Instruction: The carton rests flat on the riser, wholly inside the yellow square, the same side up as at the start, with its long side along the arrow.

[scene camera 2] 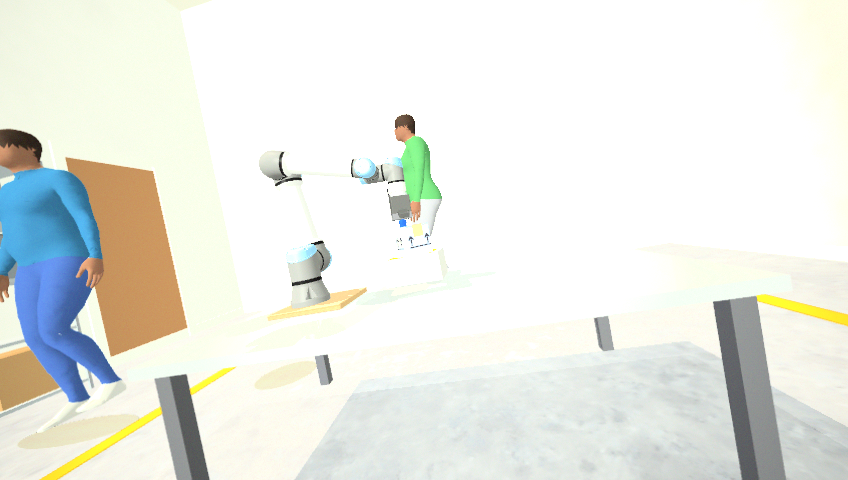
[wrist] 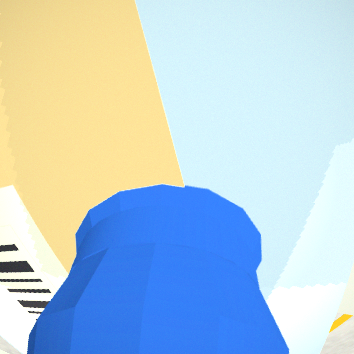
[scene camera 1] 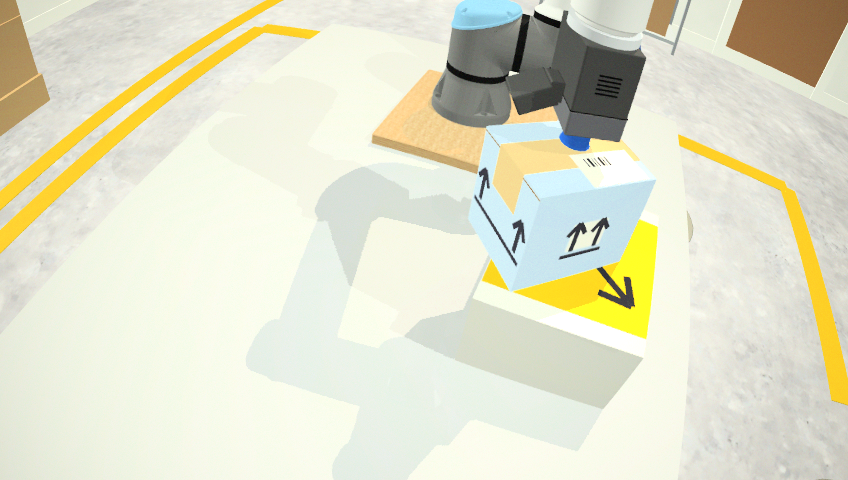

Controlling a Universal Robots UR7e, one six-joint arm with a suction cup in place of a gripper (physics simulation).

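The light blue carton (scene camera 1: 595, 208) (scene camera 2: 418, 237) (wrist: 225, 100) hangs from my blue suction cup (scene camera 1: 574, 141) (scene camera 2: 402, 223) (wrist: 170, 250), which is on its taped top face. The label is up and the printed side arrows point up. The carton appears slightly above the white riser (scene camera 1: 553, 344) (scene camera 2: 416, 268), over the rear left part of the yellow square (scene camera 1: 645, 267). It is turned relative to the riser's edges, and its left lower edge reaches past the riser's left side in scene camera 1. The black arrow (scene camera 1: 616, 289) is partly hidden by it. The exact gap beneath is unclear.
The arm's base stands on a wooden board (scene camera 1: 410, 133) (scene camera 2: 348, 299) on the pale table (scene camera 1: 148, 356) (scene camera 2: 535, 297). A person in green (scene camera 2: 419, 166) stands behind the arm, and a person in blue (scene camera 2: 44, 214) is at the far left.
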